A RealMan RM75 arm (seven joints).
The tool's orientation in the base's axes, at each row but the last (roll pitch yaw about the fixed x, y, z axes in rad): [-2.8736, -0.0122, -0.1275]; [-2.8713, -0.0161, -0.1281]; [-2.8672, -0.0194, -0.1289]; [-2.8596, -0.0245, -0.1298]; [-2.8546, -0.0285, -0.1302]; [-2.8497, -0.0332, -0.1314]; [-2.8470, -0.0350, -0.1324]
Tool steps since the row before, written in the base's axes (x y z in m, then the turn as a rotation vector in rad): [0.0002, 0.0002, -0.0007, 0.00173, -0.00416, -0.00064]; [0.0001, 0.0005, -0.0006, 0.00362, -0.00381, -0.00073]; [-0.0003, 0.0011, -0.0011, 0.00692, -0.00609, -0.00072]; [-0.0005, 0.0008, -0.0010, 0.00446, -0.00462, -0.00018]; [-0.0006, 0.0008, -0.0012, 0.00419, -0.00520, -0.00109]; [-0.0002, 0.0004, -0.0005, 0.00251, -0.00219, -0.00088]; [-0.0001, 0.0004, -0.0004, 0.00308, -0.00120, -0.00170]
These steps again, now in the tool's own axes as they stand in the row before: [0.0002, 0.0000, 0.0007, 0.00224, 0.00394, -0.00039]; [0.0000, -0.0003, 0.0007, 0.00406, 0.00341, -0.00012]; [-0.0005, -0.0007, 0.0013, 0.00763, 0.00519, -0.00056]; [-0.0006, -0.0004, 0.0011, 0.00501, 0.00393, -0.00082]; [-0.0007, -0.0004, 0.0013, 0.00480, 0.00477, -0.00013]; [-0.0003, -0.0002, 0.0006, 0.00274, 0.00204, 0.00040]; [-0.0002, -0.0003, 0.0005, 0.00315, 0.00128, 0.00151]
